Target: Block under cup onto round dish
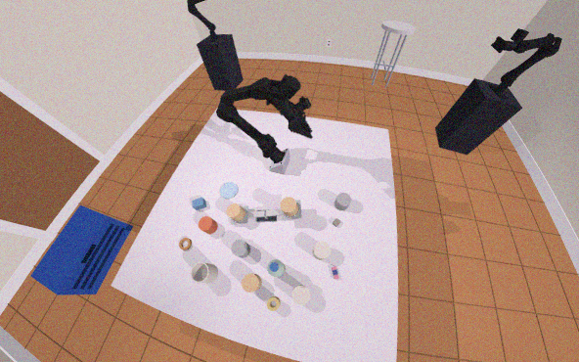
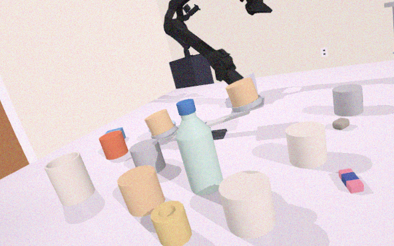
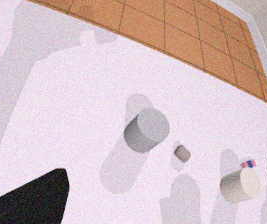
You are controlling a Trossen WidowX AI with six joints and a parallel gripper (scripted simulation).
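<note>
My gripper tip is now 330 mm short of the tan cup, 280 mm to the left of it and 260 mm above it. The rest, counted from my gripper tip: grey block 330 mm ahead, 260 mm to the right, 280 mm below; then small stone 210 mm ahead, 200 mm to the left, 310 mm below; then blue-capped bottle 490 mm ahead, 210 mm below.
</note>
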